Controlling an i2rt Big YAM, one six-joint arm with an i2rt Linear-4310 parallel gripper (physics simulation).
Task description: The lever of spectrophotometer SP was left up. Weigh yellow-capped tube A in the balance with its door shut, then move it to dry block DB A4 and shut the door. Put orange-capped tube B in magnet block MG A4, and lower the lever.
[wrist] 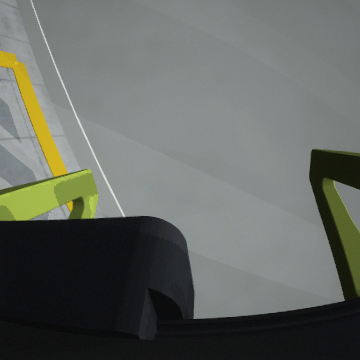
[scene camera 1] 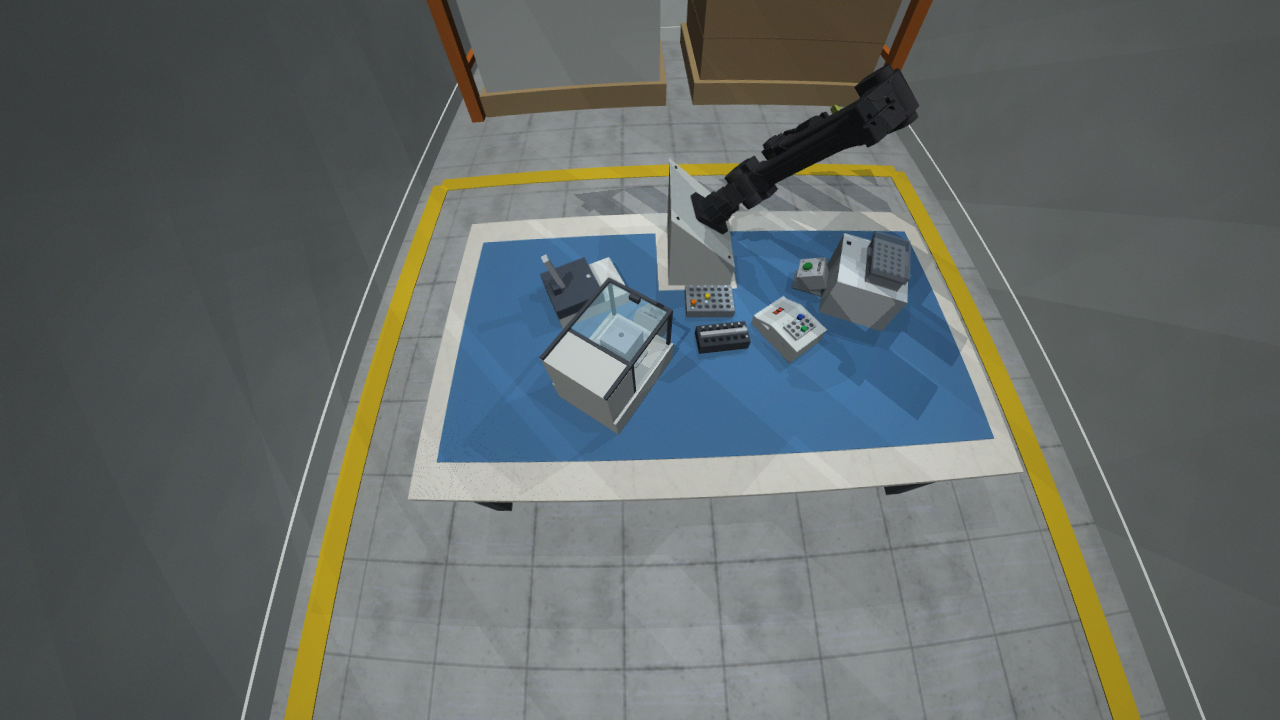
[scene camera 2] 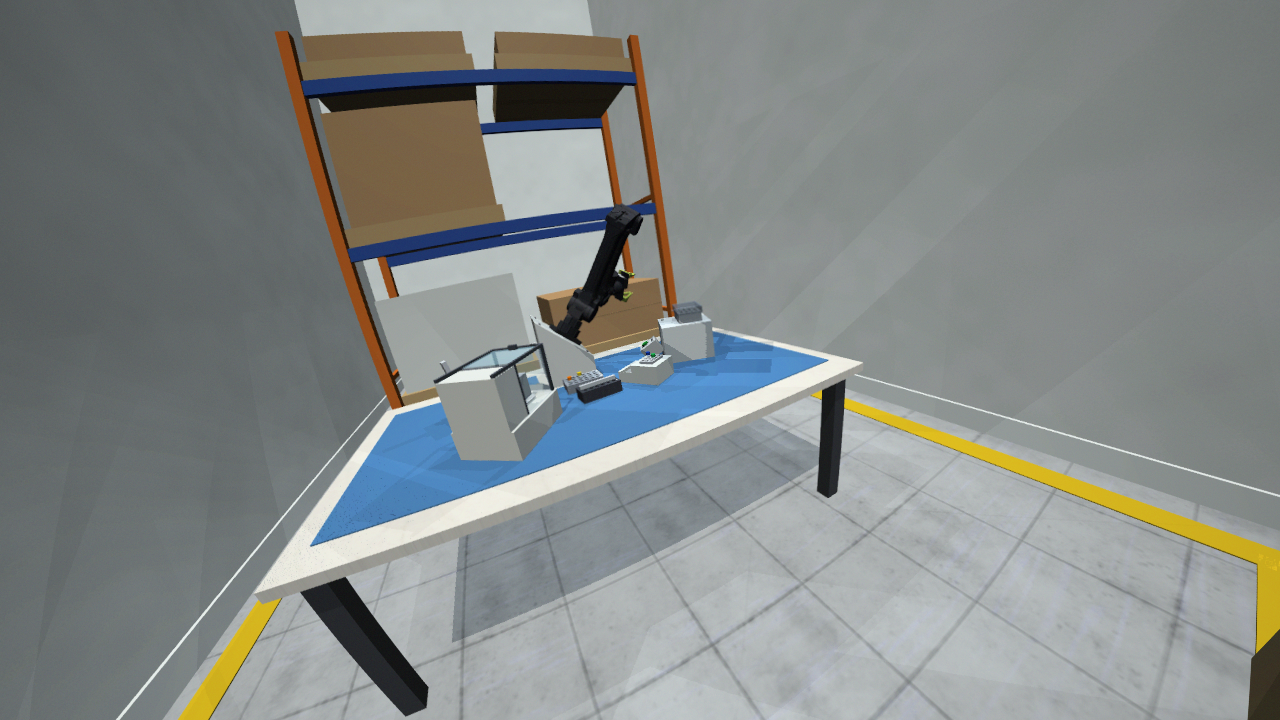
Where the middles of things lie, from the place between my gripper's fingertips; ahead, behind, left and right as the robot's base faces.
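The green-button box (scene camera 1: 811,277) first: my gripper is far short of it, a good way to the left of it and a good way above it. As for the balance (scene camera 1: 605,361), that's 0.74 m to the right of my hand, 0.55 m ahead of it and 0.16 m below it.
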